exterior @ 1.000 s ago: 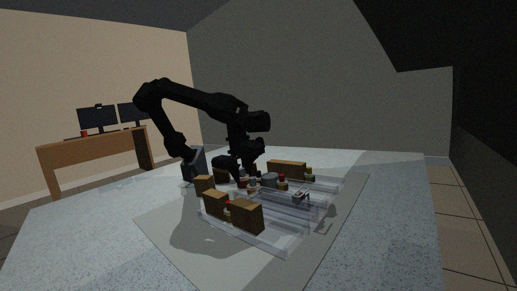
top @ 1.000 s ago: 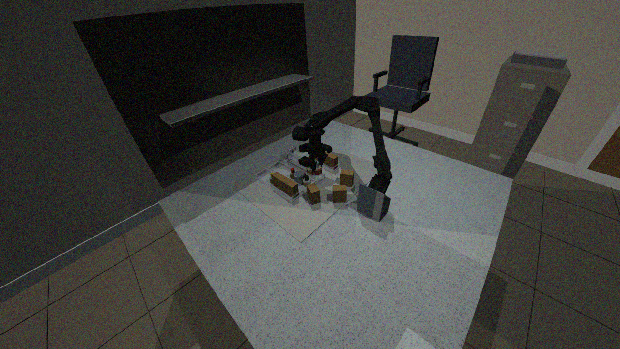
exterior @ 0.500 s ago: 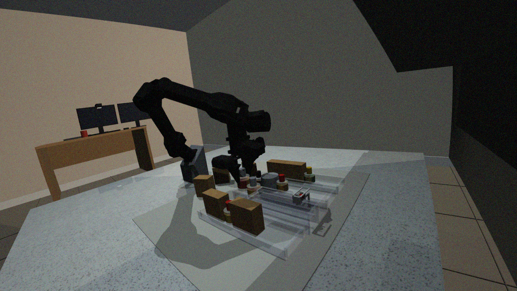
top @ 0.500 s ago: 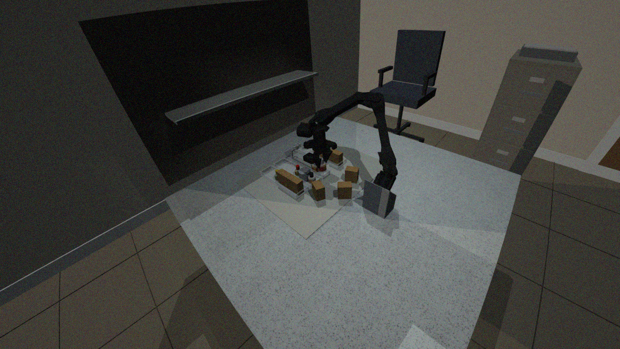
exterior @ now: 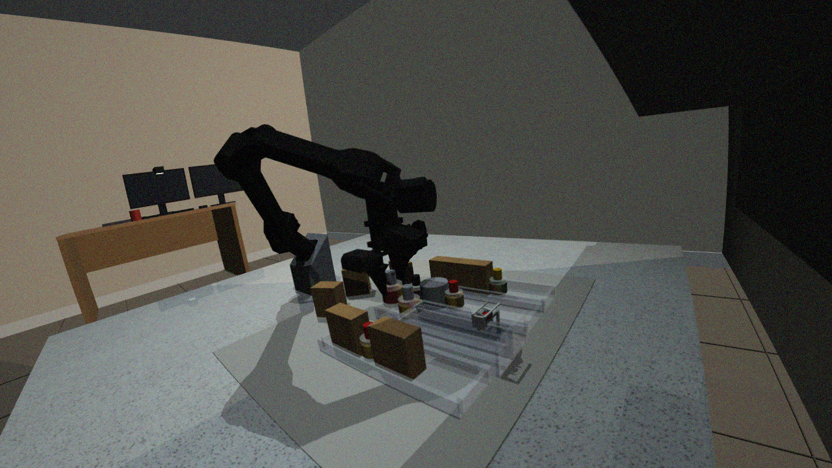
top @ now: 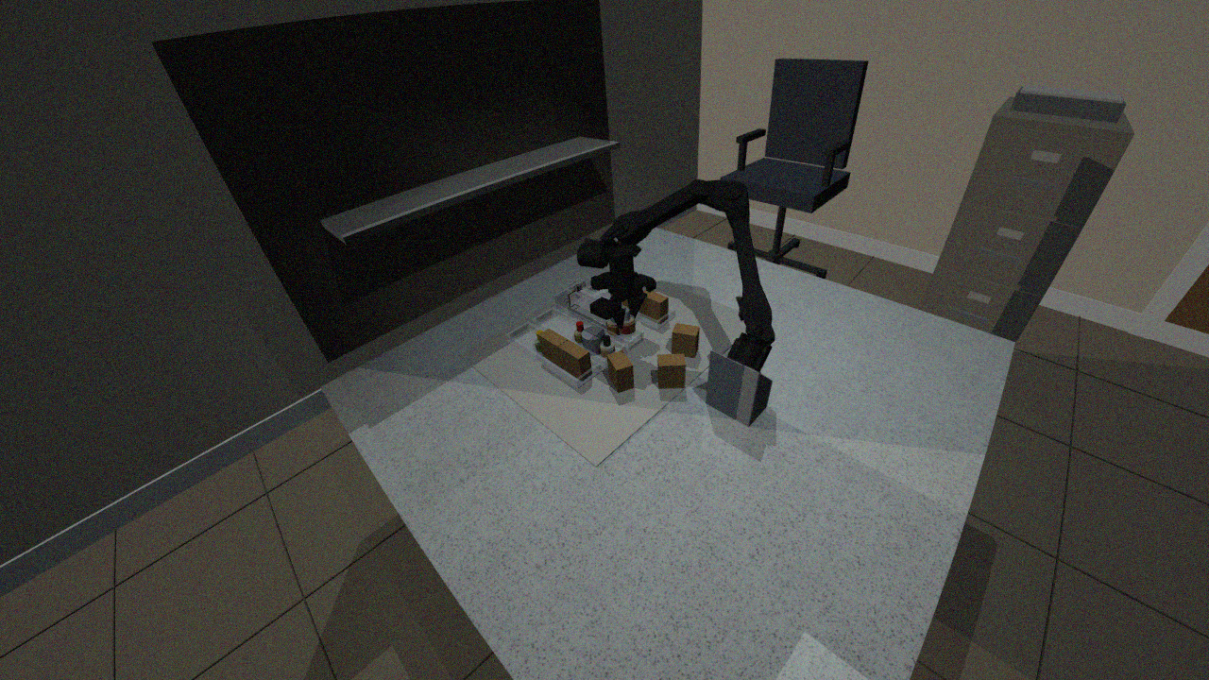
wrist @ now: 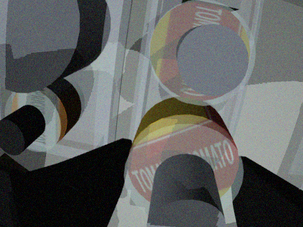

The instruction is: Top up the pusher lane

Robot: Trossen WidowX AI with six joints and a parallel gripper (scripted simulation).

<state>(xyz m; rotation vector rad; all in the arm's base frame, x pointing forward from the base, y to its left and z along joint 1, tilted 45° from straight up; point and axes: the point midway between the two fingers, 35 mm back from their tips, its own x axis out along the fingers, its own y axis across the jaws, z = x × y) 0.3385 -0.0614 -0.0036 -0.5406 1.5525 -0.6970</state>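
The wide grey can lies 5 cm ahead of my gripper tip, 8 cm to the left of it and 3 cm below it. Round my gripper tip: clear-walled lane: 14 cm ahead, 4 cm to the right, 4 cm below.
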